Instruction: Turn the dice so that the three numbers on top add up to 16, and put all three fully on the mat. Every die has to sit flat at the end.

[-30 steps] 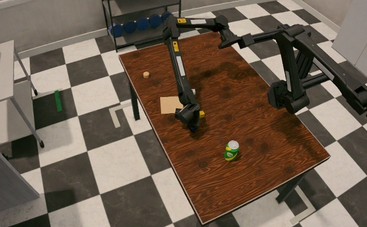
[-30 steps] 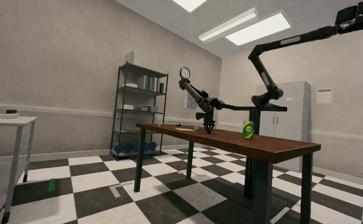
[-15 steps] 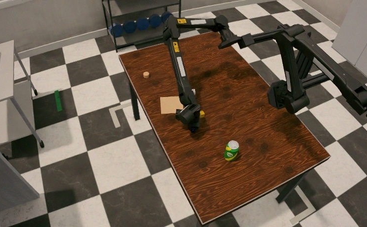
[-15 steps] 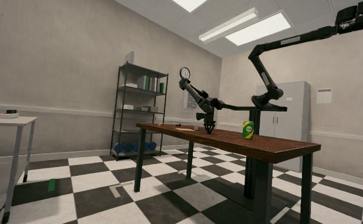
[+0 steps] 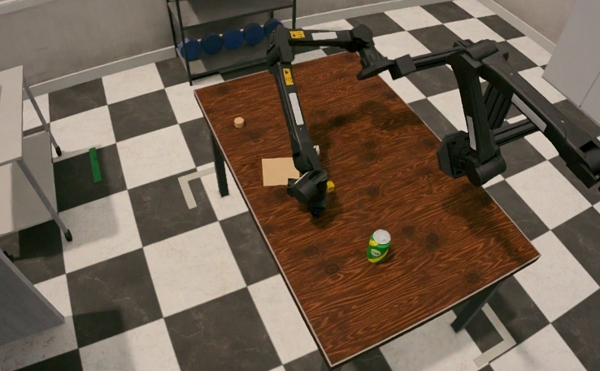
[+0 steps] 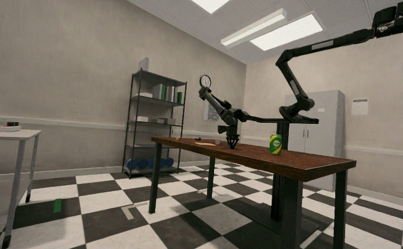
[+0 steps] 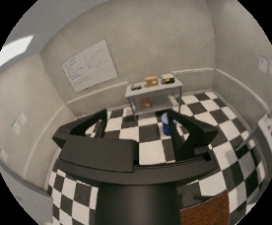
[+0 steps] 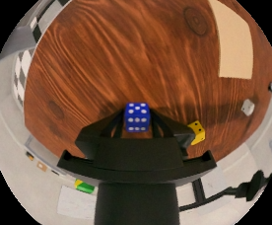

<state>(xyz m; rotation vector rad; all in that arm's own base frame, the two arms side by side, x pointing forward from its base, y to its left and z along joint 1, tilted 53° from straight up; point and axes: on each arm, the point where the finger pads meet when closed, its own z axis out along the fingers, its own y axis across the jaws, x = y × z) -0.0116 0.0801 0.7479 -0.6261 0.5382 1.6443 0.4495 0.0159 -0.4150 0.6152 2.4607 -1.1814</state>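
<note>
The blue die is right at my right hand. Also, from my right hand: yellow die 90 mm behind, 70 mm to the right; tan mat 230 mm to the right, 30 mm ahead, 10 mm below; white die 270 mm to the right, 130 mm behind.
</note>
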